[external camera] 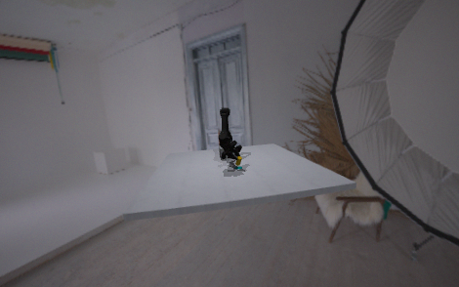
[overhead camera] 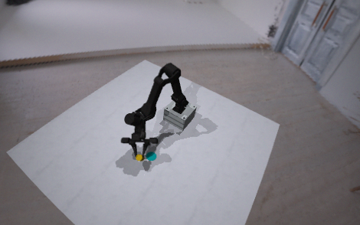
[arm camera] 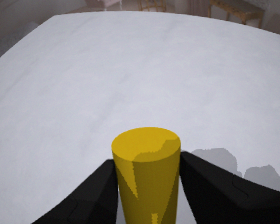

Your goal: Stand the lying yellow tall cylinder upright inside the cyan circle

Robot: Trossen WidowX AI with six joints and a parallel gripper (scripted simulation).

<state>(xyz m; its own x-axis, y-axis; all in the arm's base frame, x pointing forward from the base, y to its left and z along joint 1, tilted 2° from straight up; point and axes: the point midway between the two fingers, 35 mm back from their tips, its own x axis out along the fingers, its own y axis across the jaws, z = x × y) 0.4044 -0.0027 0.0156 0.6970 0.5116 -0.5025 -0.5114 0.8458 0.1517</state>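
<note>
The cyan circle is 10 cm below my gripper tip, 9 cm behind it and 1 cm to the left of it. Round my gripper tip: yellow tall cylinder: 2 cm below, 1 cm behind.
</note>
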